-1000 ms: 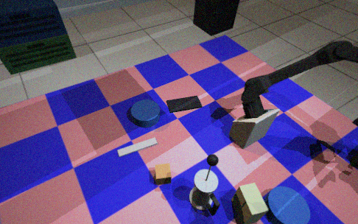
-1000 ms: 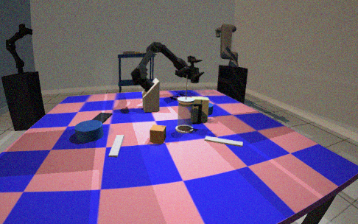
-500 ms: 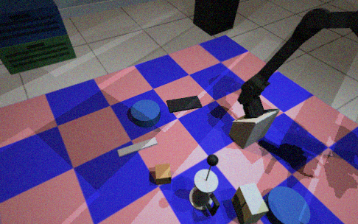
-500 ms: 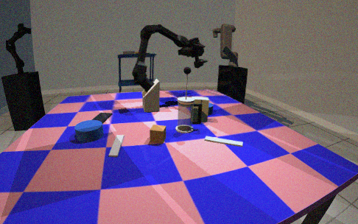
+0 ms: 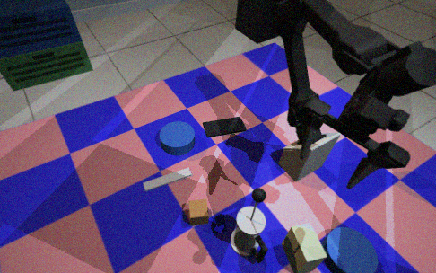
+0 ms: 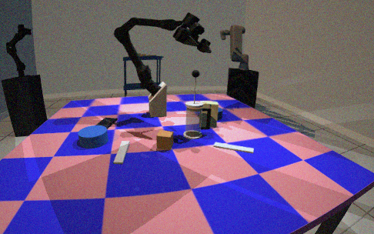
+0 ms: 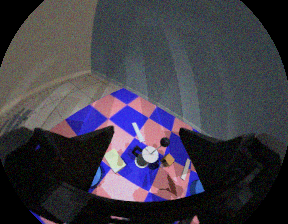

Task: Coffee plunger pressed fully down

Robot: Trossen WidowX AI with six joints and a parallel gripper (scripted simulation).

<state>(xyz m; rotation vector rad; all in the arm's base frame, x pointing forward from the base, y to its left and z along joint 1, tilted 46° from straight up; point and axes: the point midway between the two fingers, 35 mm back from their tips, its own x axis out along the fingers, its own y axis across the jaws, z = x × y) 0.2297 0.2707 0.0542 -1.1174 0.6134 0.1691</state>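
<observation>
Now: the coffee press 8 cm ahead of my gripper tip, 5 cm to the right of it and 23 cm below it. From my gripper tip the other things lie so: pale yellow box 1 cm behind, 4 cm to the left, 30 cm below; black slab 13 cm behind, 44 cm to the right, 35 cm below.
</observation>
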